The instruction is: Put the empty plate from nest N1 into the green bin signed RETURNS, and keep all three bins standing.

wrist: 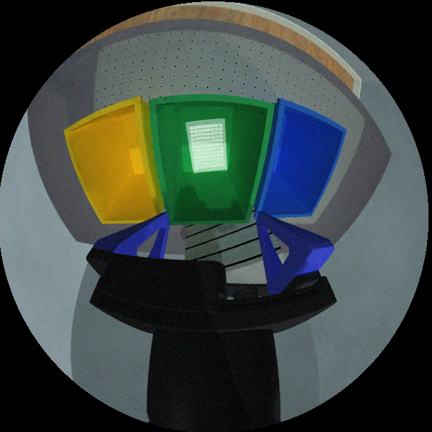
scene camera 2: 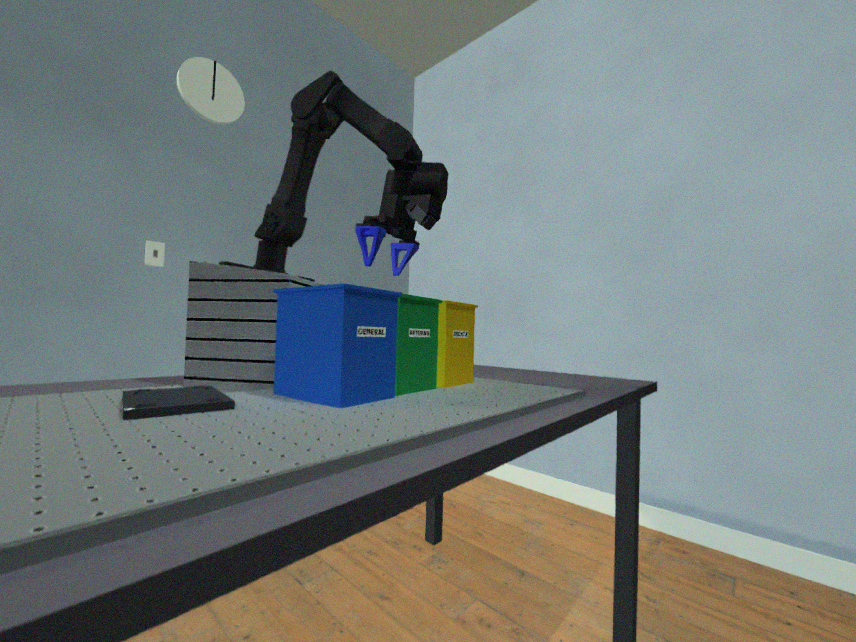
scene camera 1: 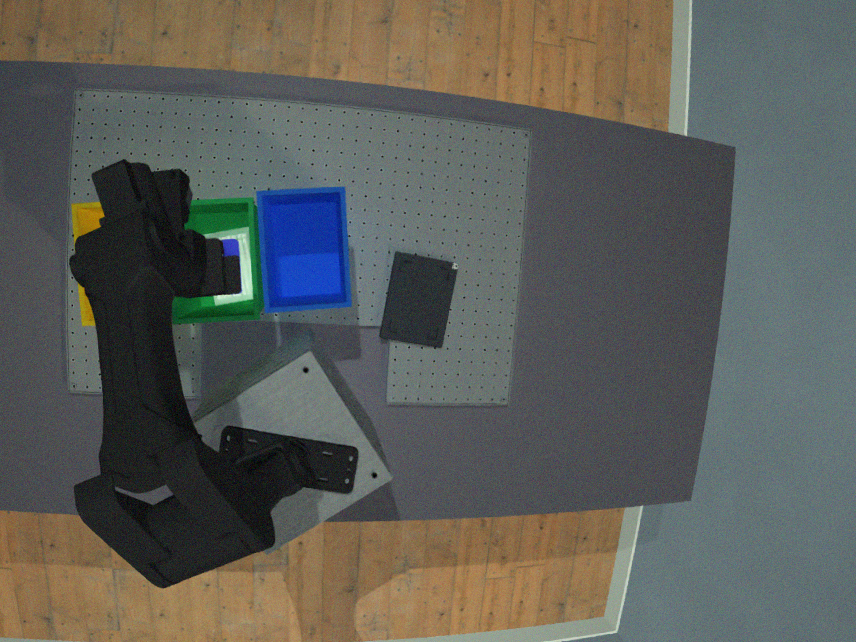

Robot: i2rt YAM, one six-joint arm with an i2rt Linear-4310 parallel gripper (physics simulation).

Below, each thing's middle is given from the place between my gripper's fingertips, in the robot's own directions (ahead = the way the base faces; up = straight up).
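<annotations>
Blue bin (scene camera 2: 335,344): 6 cm ahead of my hand, 13 cm to the right, 15 cm below. Yellow bin (scene camera 2: 455,355): 1 cm behind my hand, 14 cm to the left, 15 cm below. White well plate (scene camera 1: 242,234): 1 cm ahead of my hand, 23 cm below. Green bin (scene camera 1: 206,216): 2 cm ahead of my hand, 15 cm below. Nearest to my hand of the things named here, going by their middles: the green bin.
</annotations>
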